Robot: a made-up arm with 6 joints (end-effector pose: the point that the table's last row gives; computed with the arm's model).
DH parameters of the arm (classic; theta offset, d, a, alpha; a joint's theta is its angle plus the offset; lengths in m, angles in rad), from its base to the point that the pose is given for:
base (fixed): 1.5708 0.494 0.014 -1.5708
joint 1: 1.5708 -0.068 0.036 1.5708
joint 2: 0 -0.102 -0.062 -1.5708
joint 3: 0 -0.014 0.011 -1.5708
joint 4: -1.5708 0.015 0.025 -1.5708
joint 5: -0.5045 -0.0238 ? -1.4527
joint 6: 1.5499 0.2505 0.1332 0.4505
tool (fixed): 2.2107 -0.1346 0 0
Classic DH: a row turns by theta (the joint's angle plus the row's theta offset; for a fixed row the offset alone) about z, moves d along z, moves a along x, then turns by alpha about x.
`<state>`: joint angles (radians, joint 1 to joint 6).
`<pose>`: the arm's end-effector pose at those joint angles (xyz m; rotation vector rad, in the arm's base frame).
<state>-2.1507 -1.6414 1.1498 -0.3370 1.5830 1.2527</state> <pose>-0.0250 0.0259 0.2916 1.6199 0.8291 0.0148</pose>
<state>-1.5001 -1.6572 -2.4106 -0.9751 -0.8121 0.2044</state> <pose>0.0993 -0.0069 0.2209 0.7175 2.0838 1.0854</pose>
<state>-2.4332 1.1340 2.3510 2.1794 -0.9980 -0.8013</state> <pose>0.3384 0.1051 0.2948 0.4531 1.3327 1.4821</pose>
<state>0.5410 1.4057 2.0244 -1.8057 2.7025 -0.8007</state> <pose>0.2493 -0.2736 0.5217 0.2455 0.4285 0.5270</pose>
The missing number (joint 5, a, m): 0.0378
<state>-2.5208 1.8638 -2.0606 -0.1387 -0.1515 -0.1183</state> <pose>0.1668 0.2356 0.3182 2.6049 0.1441 0.9700</pose>
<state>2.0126 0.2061 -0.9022 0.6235 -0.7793 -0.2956</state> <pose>-0.1266 0.1323 0.5595 2.0894 0.5967 -1.5202</pose>
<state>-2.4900 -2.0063 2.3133 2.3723 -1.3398 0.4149</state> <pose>-0.1388 0.2618 0.3787 1.9049 -0.6156 -1.7182</pose>
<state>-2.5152 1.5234 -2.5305 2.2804 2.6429 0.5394</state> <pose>0.0649 -0.0550 0.4774 -0.4379 -2.3537 0.4637</pose>
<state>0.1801 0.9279 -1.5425 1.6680 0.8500 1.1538</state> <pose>0.1701 -0.1805 0.5827 -0.0701 0.6204 -0.0295</pose>
